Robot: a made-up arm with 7 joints.
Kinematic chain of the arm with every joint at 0, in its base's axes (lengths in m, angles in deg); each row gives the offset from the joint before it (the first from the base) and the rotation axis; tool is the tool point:
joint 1: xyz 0 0 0 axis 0 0.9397 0.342
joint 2: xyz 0 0 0 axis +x
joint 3: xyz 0 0 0 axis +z
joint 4: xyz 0.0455 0 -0.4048 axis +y
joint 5: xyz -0.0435 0 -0.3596 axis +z
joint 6: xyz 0 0 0 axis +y
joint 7: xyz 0 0 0 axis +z
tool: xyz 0 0 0
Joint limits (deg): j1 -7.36..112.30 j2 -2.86..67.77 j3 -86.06..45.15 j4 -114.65..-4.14 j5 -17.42..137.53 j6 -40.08..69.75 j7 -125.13..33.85
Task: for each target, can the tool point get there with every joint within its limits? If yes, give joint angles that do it. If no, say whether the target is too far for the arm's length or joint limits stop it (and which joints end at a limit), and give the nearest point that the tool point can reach.
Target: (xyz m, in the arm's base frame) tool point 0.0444 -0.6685 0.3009
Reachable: no: joint limits stop it (at a limit: joint 1, joint 2, joint 3) | nearest point -0.1585 -0.4848 -0.1390 | short by 0.518 m
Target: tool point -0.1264 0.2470 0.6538
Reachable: no: joint limits stop it (at a limit: joint 1, joint 2, joint 3, joint 4) | nearest point -0.4966 0.4468 0.3771 | short by 0.504 m
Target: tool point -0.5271 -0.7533 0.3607
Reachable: no: too far | nearest point -0.5725 -0.5013 0.0532 | short by 0.400 m
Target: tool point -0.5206 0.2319 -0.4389
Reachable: yes | joints 61.78 47.02 -53.57 -55.02 120.00 -7.52 -111.67
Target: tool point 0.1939 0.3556 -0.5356
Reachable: yes | joints 17.58 34.56 1.70 -71.90 -3.53 -2.20 -20.31
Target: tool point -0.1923 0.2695 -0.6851
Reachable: yes | joints 29.16 22.55 -4.16 -30.61 13.14 16.32 -46.48
